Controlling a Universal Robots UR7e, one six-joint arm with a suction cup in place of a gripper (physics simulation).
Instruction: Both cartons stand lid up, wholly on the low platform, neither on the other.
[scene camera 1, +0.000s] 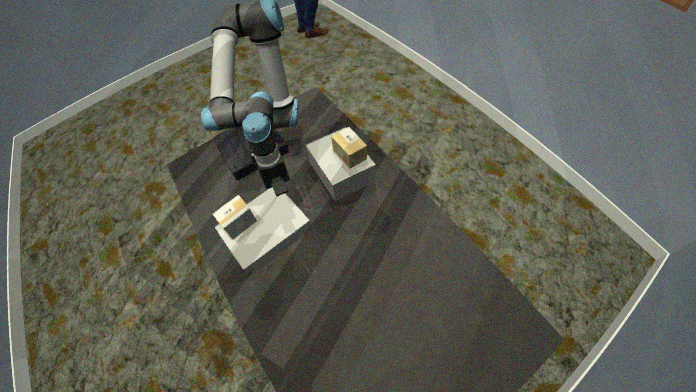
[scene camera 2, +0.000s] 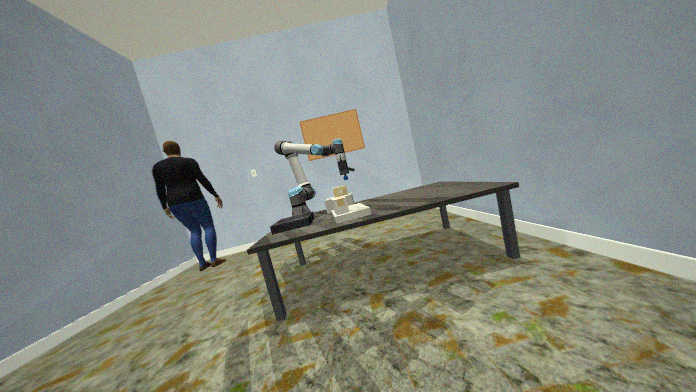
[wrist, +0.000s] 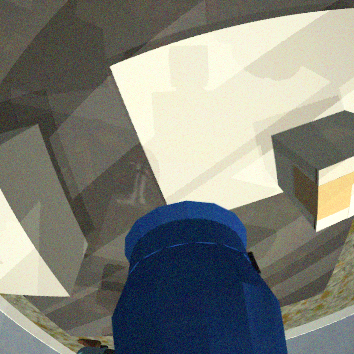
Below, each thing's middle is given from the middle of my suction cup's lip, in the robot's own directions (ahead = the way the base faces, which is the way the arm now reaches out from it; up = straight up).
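I find the low white platform (scene camera 1: 279, 221) here, with my suction cup 25 cm above it, 12 cm to the left of it and 2 cm beyond it. Going by their middles, the platform is the nearest to my suction cup of the things named here. There is also a white box (scene camera 1: 339, 180), which is 21 cm below my suction cup, 29 cm to the left of it and 14 cm behind it.
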